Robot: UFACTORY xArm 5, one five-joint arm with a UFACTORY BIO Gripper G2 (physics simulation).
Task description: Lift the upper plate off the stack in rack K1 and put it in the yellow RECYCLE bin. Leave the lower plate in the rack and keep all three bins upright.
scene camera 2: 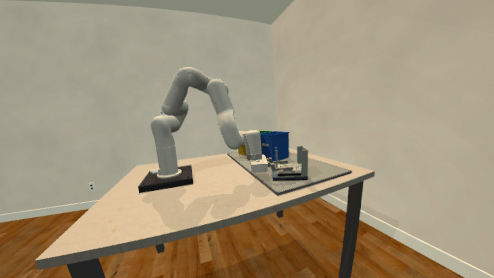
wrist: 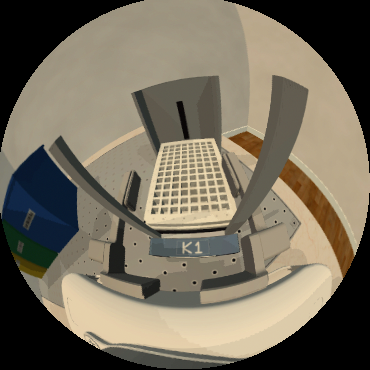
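Seen in the pictures: hand at its tool point: (scene camera 2: 285, 165) (wrist: 177, 182); arm's base at its link origin: (scene camera 2: 169, 174).
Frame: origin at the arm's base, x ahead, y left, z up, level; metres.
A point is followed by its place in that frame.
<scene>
The upper plate (scene camera 2: 290, 166) (wrist: 187, 218) @(x 0.484, y -0.315, z 0.030 m), a cream grid, lies flat on the stack in rack K1 (scene camera 2: 304, 163) @(x 0.551, y -0.415, z 0.060 m) (wrist: 215, 247) @(x 0.452, y -0.322, z -0.002 m), between its upright posts. The lower plate is mostly hidden under it. My gripper (scene camera 2: 286, 161) (wrist: 181, 183) @(x 0.518, y -0.327, z 0.036 m) is partly open, with one finger on each side of the plate. In the wrist view a gap shows between the left finger and the plate; the right finger is close to the plate's edge, and contact cannot be told. The yellow RECYCLE bin (scene camera 2: 242, 149) @(x 0.538, y 0.211, z 0.027 m) (wrist: 30, 269) is partly hidden behind the arm in the scene view.
The blue bin (scene camera 2: 280, 145) @(x 0.677, y -0.091, z 0.081 m) (wrist: 45, 200) @(x 0.615, y -0.103, z 0.074 m) and the green bin (scene camera 2: 265, 132) @(x 0.720, y 0.147, z 0.149 m) (wrist: 35, 246) stand upright beside the yellow one, left of the rack in the wrist view. The tall grey back wall (wrist: 202, 107) @(x 0.570, y -0.406, z 0.077 m) of the rack rises beyond the plate. The perforated board (scene camera 2: 322, 174) @(x 0.670, y -0.422, z -0.019 m) carries the rack.
</scene>
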